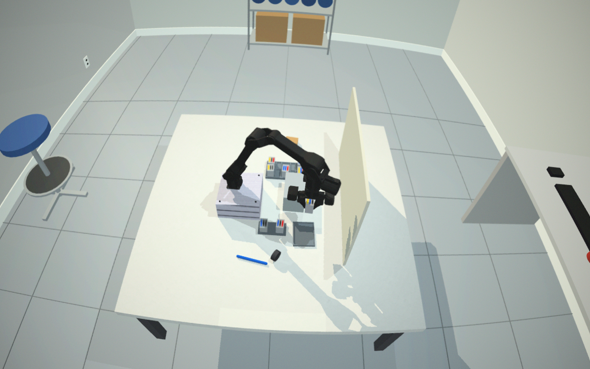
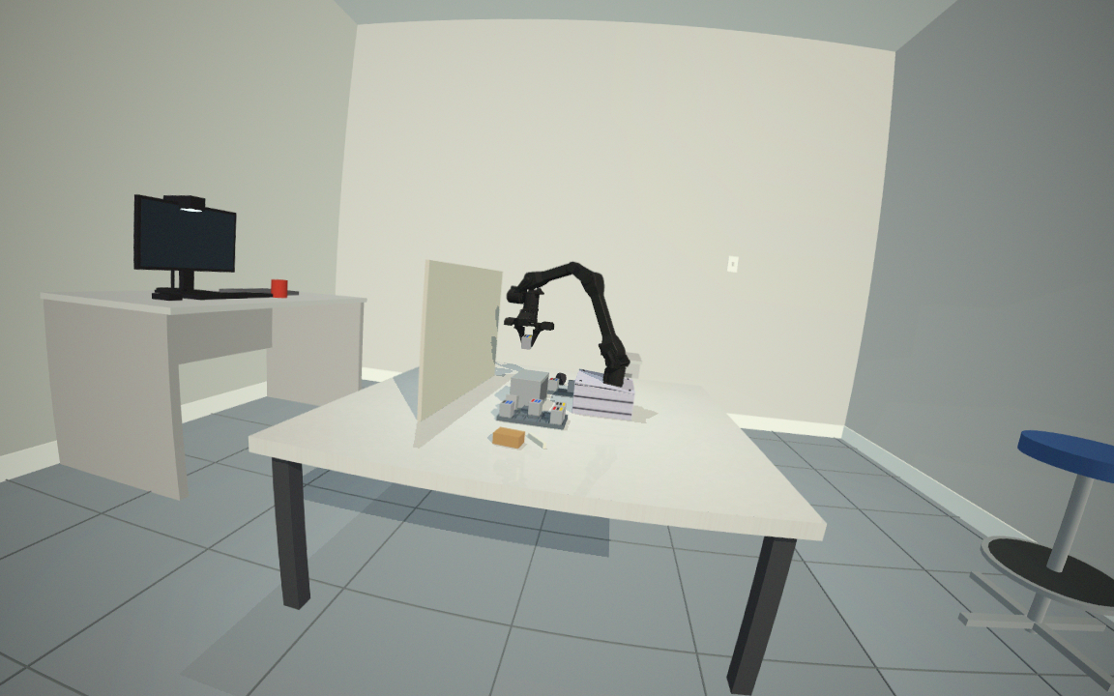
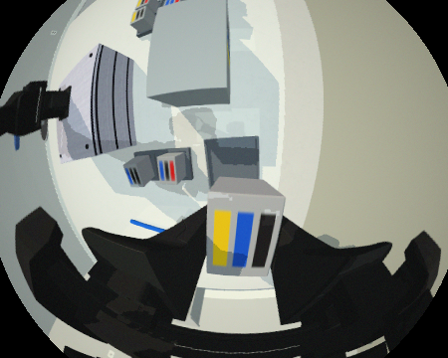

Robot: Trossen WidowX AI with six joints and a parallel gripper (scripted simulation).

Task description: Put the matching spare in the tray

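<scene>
Right now the dark grey tray is 17 cm below my gripper tip and 2 cm to the right of it. The rest, counted from my gripper tip: spare (3 cm above); rack (16 cm below, 15 cm behind, 2 cm to the right); grey mounted unit (19 cm to the left, 12 cm below, 8 cm behind).
</scene>
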